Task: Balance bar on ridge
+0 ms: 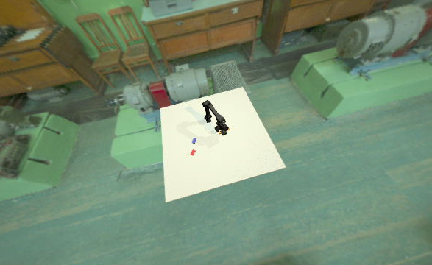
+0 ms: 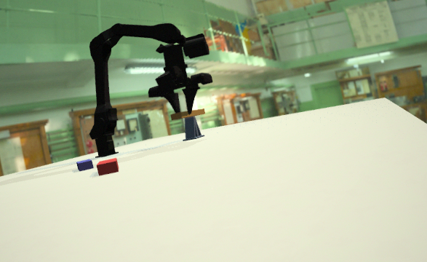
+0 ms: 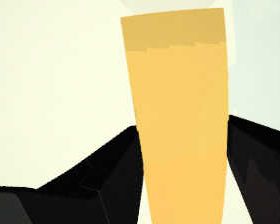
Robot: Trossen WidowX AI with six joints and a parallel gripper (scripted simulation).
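Now: gripper tip 30 mm to the right of the orange bar. From my gripper tip the other things lie so: red block (400 mm to the right, 140 mm ahead, 60 mm below); then blue block (360 mm to the right, 60 mm below, 20 mm behind).
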